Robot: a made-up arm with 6 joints. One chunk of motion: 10 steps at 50 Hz.
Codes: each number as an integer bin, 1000 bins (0 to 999) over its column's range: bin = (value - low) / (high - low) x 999, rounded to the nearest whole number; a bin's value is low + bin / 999 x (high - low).
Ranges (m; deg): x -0.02..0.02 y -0.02..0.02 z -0.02..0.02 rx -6..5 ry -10..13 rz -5..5
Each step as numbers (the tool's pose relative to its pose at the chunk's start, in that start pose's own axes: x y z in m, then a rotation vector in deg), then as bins.
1 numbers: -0.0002 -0.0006 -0.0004 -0.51 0.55 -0.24
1 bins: 495 485 490 499 458 476
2 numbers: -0.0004 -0.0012 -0.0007 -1.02 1.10 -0.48
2 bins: 490 470 482 452 482 452
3 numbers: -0.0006 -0.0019 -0.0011 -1.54 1.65 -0.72
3 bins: 485 452 472 405 506 428
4 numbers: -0.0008 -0.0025 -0.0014 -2.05 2.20 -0.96
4 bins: 480 437 465 359 530 404
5 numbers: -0.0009 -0.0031 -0.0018 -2.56 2.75 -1.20
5 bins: 477 422 455 312 554 380
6 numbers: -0.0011 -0.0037 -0.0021 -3.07 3.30 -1.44
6 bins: 472 407 447 266 578 356
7 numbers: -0.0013 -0.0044 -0.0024 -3.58 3.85 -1.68
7 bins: 467 390 440 220 602 332
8 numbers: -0.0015 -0.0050 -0.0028 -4.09 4.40 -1.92
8 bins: 462 375 430 173 625 308
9 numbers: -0.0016 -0.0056 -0.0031 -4.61 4.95 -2.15
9 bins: 460 360 422 126 649 285
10 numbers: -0.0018 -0.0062 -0.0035 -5.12 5.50 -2.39
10 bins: 455 345 412 80 673 261
